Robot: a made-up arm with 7 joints.
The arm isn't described. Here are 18 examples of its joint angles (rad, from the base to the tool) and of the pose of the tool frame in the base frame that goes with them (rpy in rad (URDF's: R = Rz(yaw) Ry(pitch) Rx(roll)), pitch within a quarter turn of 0, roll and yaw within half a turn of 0; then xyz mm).
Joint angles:
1: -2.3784 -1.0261 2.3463 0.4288 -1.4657 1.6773 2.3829
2: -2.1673 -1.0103 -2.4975 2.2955 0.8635 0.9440 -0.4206
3: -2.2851 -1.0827 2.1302 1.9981 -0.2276 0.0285 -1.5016
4: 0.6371 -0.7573 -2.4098 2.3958 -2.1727 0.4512 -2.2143
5: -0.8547 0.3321 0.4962 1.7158 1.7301 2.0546 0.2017
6: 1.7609 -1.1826 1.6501 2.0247 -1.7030 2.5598 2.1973
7: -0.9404 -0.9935 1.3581 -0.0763 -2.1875 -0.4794 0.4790
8: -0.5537 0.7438 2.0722 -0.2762 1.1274 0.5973 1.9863
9: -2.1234 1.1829 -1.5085 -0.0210 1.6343 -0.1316 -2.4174
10: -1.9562 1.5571 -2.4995 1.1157 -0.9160 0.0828 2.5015
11: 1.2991 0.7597 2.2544 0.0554 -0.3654 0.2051 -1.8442
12: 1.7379 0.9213 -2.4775 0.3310 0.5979 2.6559 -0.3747
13: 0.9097 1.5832 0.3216 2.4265 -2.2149 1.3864 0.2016
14: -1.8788 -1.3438 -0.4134 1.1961 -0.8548 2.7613 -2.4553
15: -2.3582 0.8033 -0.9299 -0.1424 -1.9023 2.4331 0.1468
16: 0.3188 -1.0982 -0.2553 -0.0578 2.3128 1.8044 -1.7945
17: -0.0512 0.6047 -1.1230 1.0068 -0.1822 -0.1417 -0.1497
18: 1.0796 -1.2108 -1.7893 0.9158 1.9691 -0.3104 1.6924
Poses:
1: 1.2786 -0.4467 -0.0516 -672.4 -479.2 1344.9
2: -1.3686 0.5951 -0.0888 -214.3 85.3 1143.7
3: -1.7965 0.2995 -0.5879 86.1 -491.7 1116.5
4: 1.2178 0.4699 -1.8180 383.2 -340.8 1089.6
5: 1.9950 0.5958 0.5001 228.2 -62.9 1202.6
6: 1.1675 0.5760 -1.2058 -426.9 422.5 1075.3
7: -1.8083 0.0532 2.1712 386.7 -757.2 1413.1
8: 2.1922 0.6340 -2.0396 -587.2 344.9 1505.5
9: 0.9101 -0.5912 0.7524 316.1 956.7 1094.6
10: -1.7679 0.0302 -2.6838 95.3 1014.9 331.6
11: 2.7937 -1.1733 -2.0675 -103.3 -677.5 1469.7
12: 1.2514 0.7863 -1.7009 304.0 -828.3 1087.4
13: 0.7526 -0.8359 -2.2355 -351.2 -99.5 934.1
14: 2.5740 -0.5637 0.0623 -498.0 -813.9 589.0
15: 0.8941 0.0973 0.1482 551.9 395.5 1356.6
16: -0.1138 0.8317 -0.7478 950.8 304.0 1017.7
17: -2.0889 0.7755 2.9844 -422.6 -456.2 1496.4
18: -2.9386 -0.1780 2.6498 913.3 381.2 998.2
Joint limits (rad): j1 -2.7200..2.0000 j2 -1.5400..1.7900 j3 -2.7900..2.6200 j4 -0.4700..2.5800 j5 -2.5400..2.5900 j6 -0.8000..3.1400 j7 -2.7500..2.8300
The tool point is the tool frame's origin. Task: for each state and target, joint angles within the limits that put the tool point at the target. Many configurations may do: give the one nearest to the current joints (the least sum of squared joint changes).
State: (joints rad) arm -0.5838 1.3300 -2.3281 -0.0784 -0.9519 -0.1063 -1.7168
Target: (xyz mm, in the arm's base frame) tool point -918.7 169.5 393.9
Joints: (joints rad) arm -0.0328 1.7900 -1.5468 -0.3368 -0.5900 -0.1466 -1.8028
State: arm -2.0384 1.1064 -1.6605 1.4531 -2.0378 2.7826 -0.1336
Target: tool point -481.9 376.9 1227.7
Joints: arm -1.5542 0.7949 -1.5688 1.6638 -2.1073 2.7420 -0.1415
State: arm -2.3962 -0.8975 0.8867 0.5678 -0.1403 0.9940 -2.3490
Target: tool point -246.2 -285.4 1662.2
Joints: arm -2.2188 -0.2904 0.9275 0.3842 -0.3910 0.8596 -2.4083
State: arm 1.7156 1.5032 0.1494 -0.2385 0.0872 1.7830 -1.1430
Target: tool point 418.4 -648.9 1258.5
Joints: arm 1.8775 0.7070 0.2110 -0.4700 0.0724 1.8976 -1.1147
